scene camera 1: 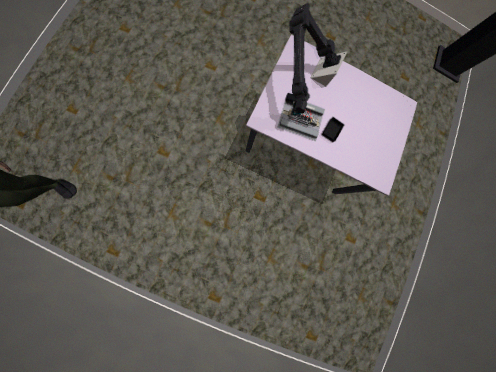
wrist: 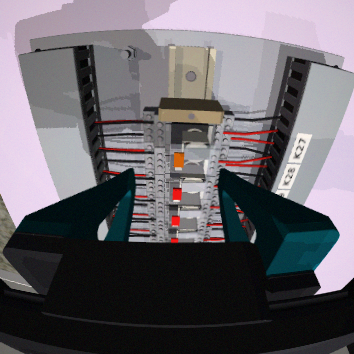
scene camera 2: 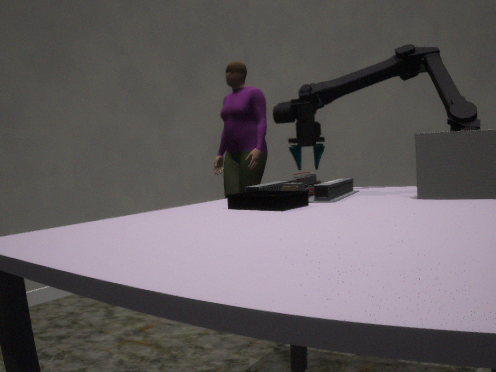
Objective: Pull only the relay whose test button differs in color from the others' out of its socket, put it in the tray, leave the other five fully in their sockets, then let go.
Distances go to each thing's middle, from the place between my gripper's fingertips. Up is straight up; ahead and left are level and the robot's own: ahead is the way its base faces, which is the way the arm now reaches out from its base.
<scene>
The tan end block (wrist: 170, 108) is 50 mm below my hand, 30 mm to the right of it and 10 mm behind it. Also, from my hand: relay panel (wrist: 248, 71) (80 mm to the left, 70 mm below, 20 mm behind).
</scene>
